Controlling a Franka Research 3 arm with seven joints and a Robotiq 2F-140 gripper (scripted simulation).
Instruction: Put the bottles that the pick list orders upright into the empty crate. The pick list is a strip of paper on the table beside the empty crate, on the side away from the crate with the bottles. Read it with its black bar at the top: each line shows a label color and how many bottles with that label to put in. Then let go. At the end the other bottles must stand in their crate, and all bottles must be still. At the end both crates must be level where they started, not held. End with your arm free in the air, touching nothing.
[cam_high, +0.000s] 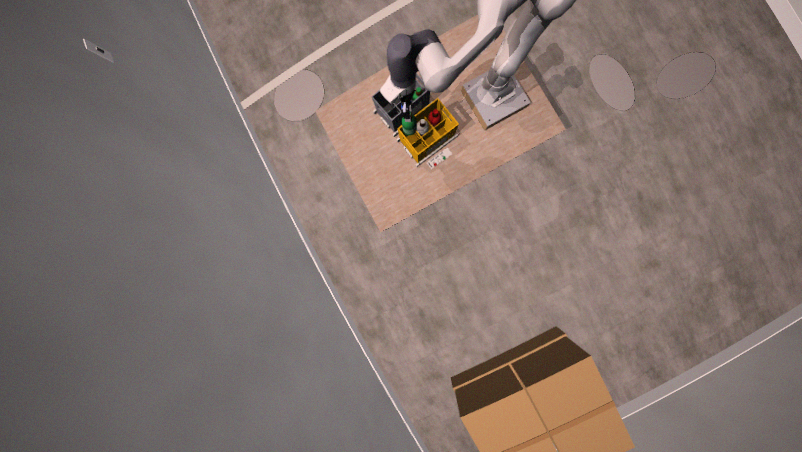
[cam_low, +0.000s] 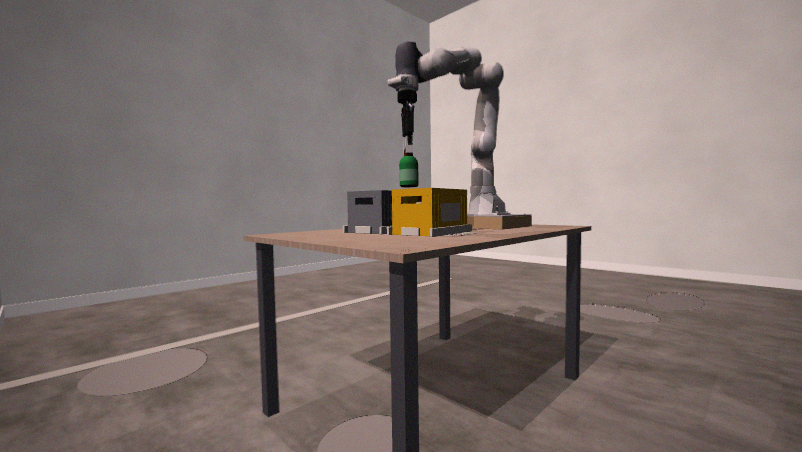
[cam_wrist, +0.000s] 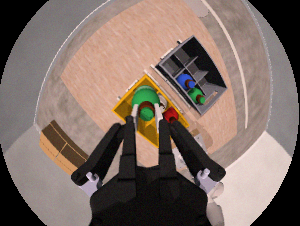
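My gripper is now 260 mm above the white bottle, 80 mm past it and 20 mm to the left of it. Also, from my hand: blue bottle (260 mm below, 170 mm to the right, 50 mm behind); yellow crate (260 mm below, 100 mm behind, 20 mm to the left); red bottle (260 mm below, 170 mm behind, 50 mm to the right).
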